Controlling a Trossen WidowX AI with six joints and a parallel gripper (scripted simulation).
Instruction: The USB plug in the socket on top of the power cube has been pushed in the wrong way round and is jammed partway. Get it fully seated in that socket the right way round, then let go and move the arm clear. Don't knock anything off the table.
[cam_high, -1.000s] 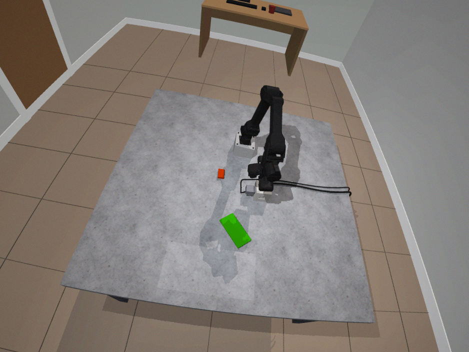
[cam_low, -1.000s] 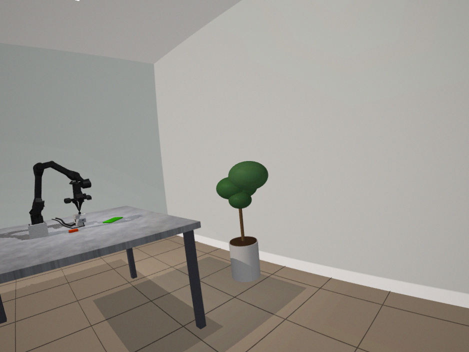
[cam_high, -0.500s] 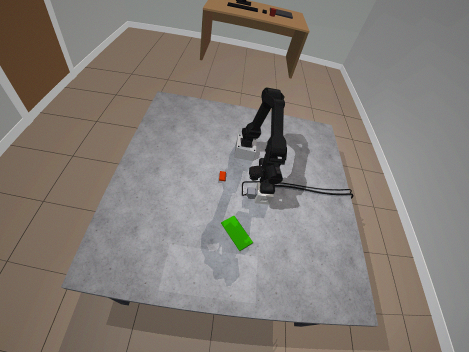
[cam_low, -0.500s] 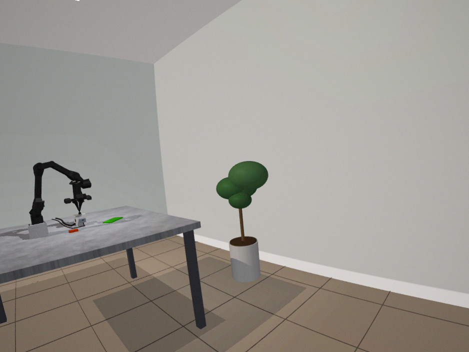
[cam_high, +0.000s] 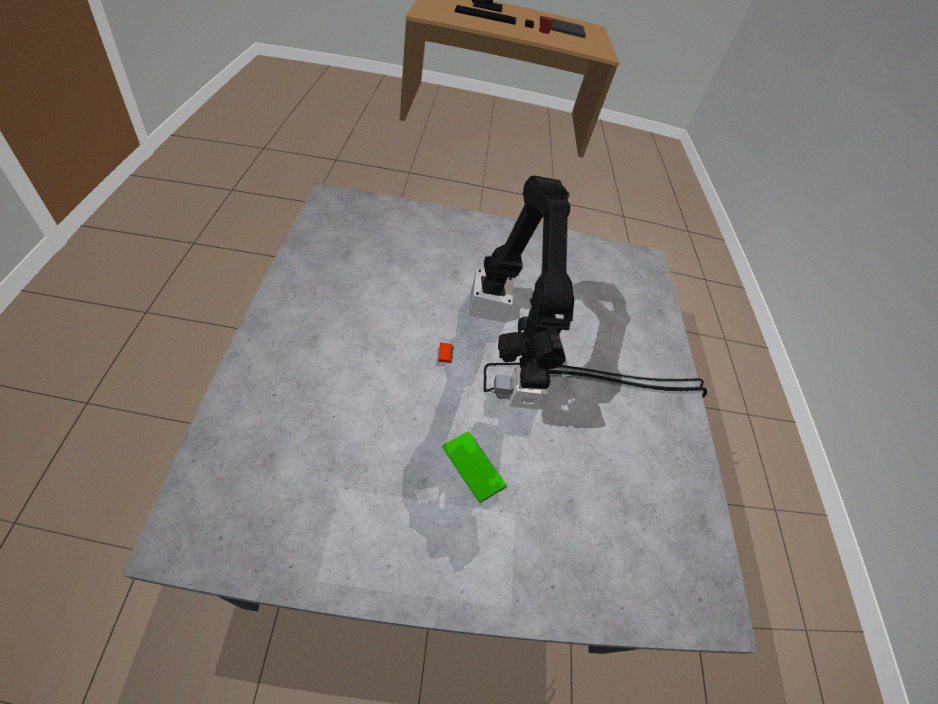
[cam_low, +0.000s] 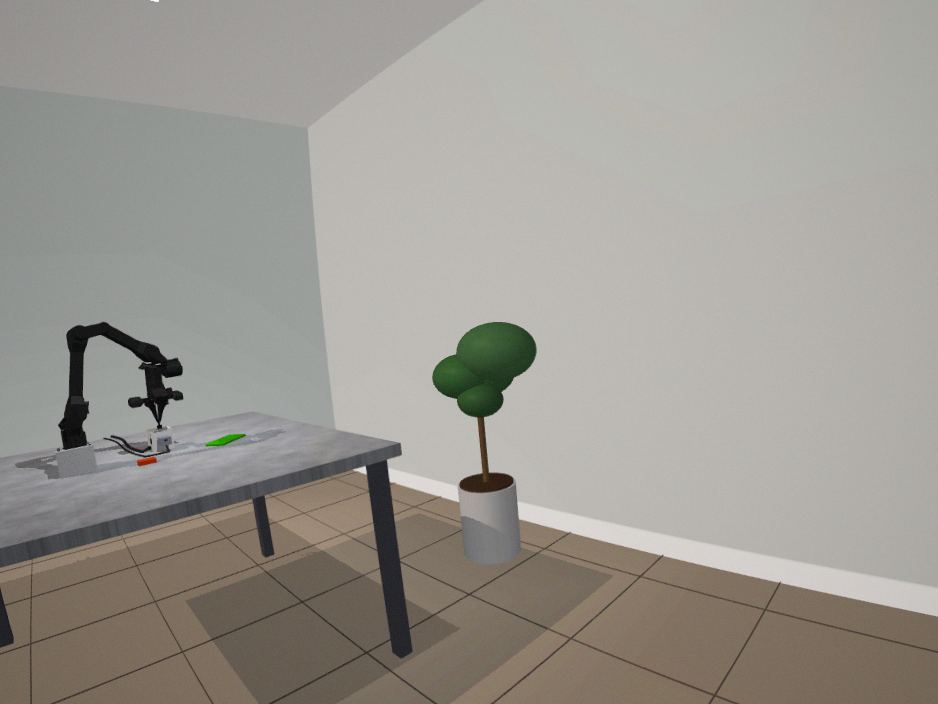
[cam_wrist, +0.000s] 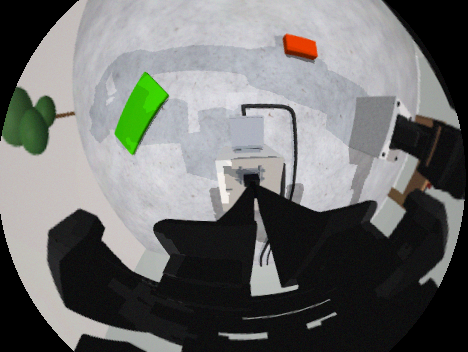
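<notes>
Right now the USB plug is 10 mm below my gripper tip. The rest, counted from my gripper tip: green slab 200 mm ahead, 130 mm to the right, 100 mm below; small orange block 180 mm to the right, 120 mm behind, 100 mm below.
</notes>
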